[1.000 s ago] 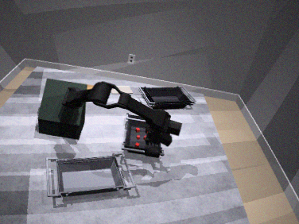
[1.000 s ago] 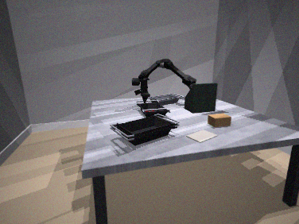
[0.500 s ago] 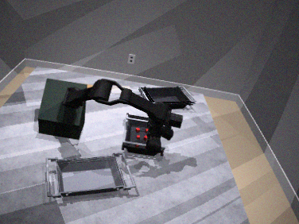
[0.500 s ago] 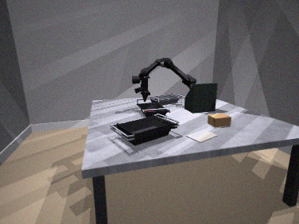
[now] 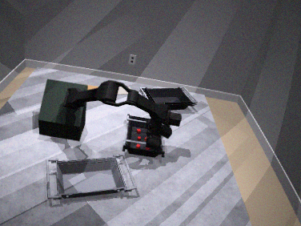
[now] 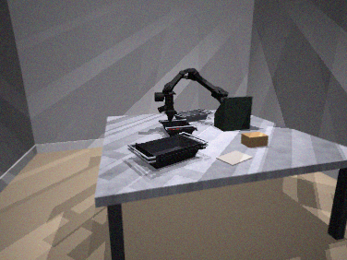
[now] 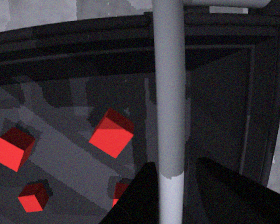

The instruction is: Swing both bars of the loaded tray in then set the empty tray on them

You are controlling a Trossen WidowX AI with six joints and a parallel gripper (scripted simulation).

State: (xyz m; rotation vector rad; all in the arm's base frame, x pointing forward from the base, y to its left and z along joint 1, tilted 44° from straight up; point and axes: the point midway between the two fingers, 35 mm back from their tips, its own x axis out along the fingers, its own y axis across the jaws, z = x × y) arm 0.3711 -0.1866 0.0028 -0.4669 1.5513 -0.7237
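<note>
Now: gripper tip 28 cm past the loaded tray, 21 cm to the left of it and 1 cm above it. From my gripper tip the other things lie so: brown block: 33 cm behind, 49 cm to the left, 2 cm below; flat white card: 11 cm behind, 60 cm to the left, 5 cm below.
</note>
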